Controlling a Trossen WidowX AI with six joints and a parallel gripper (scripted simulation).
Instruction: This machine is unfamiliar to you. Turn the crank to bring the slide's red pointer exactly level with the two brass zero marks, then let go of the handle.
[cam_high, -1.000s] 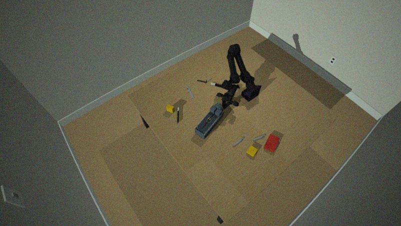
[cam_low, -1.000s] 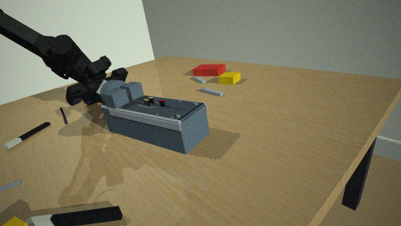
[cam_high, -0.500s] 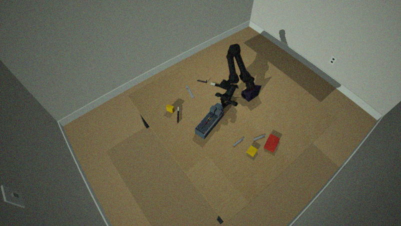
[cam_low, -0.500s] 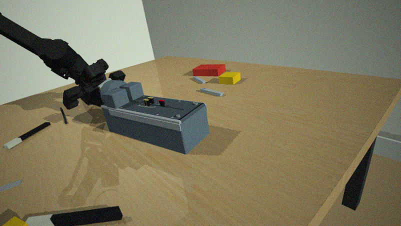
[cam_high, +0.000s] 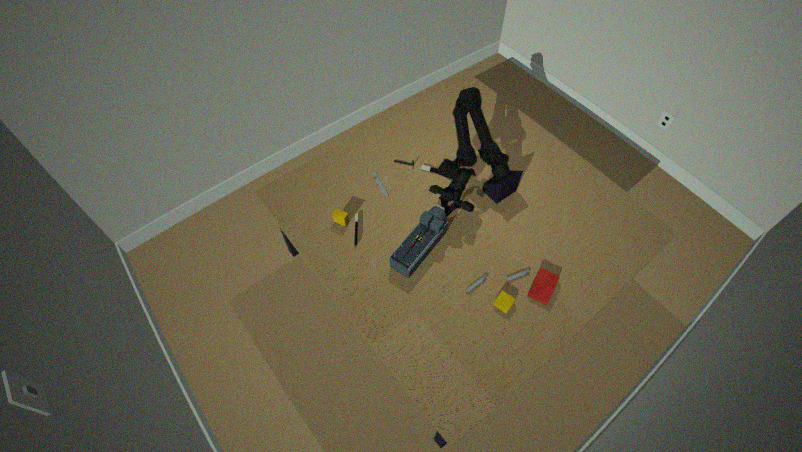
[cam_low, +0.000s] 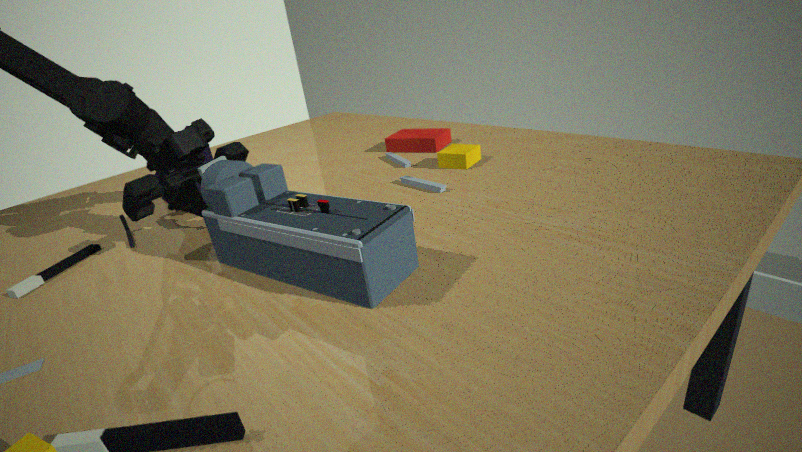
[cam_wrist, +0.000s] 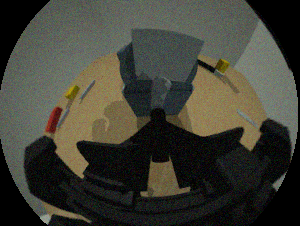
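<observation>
The red pointer is 19 cm ahead of my gripper tip, 8 cm to the left of it and 5 cm above it. From my gripper tip the other things lie so: red block (45 cm to the left, 17 cm behind, 2 cm below); dark crank handle (2 cm behind, 2 cm above, 1 cm to the right); grey bar (31 cm to the right, 12 cm ahead, 4 cm below).
</observation>
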